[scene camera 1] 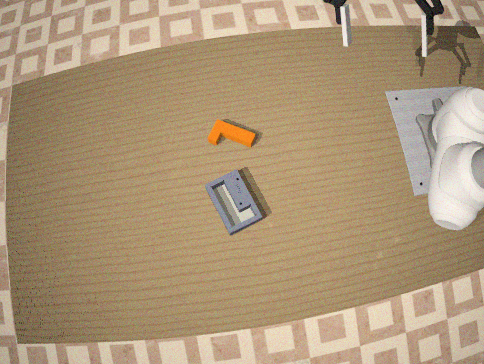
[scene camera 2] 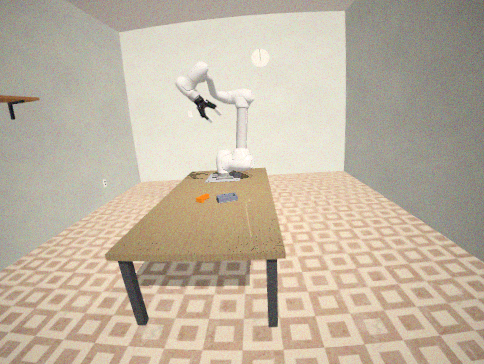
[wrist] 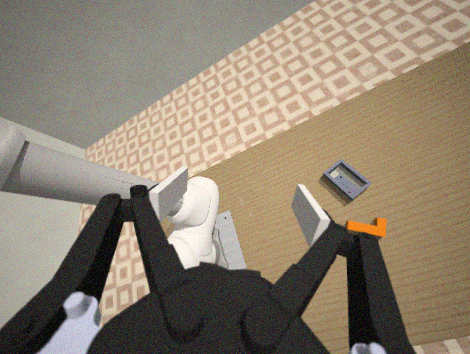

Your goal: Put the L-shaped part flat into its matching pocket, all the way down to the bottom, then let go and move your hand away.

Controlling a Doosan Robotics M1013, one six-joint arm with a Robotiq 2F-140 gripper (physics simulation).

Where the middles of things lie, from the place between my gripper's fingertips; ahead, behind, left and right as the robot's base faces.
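Hand a little to the right of the grey pocket block (scene camera 1: 231, 198), well short of it and far above it. Orange L-shaped part (scene camera 1: 221, 128), measured from my hand: a good way to the right, far ahead, well below.
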